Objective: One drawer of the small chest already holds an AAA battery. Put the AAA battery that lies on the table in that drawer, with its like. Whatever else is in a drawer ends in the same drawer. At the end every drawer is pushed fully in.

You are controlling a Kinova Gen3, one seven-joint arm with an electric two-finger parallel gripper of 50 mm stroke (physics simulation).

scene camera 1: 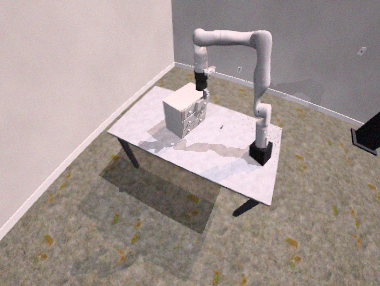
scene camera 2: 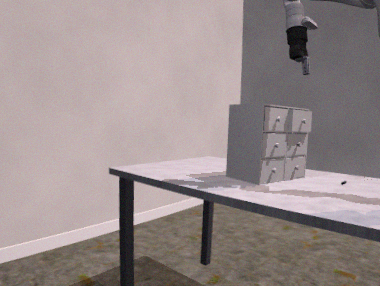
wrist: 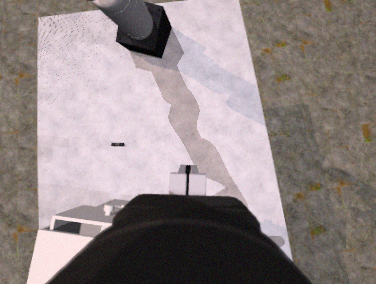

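The black AAA battery (scene camera 1: 221,127) (scene camera 2: 343,182) (wrist: 118,144) lies on the table (scene camera 1: 235,172) (scene camera 2: 165,172) (wrist: 70,100), apart from the chest. The small chest (scene camera 1: 174,117) (scene camera 2: 245,145) (wrist: 47,255) is pale grey, with two columns of knobbed drawers. Its top right drawer (scene camera 2: 296,120) (wrist: 80,213) stands partly pulled out; the wrist view shows a strip of its inside, but no battery can be made out there. The other drawer fronts look flush in scene camera 2. My gripper (scene camera 1: 205,94) (scene camera 2: 306,67) (wrist: 188,175) is shut and empty, above the chest's front side.
The arm's black base (scene camera 1: 261,153) (wrist: 145,35) stands at the other end of the table. The arm reaches over the table in a high arch. A pale wall (scene camera 1: 85,65) (scene camera 2: 120,90) rises beyond the chest's end of the table. A black object (scene camera 1: 369,135) stands at the far right.
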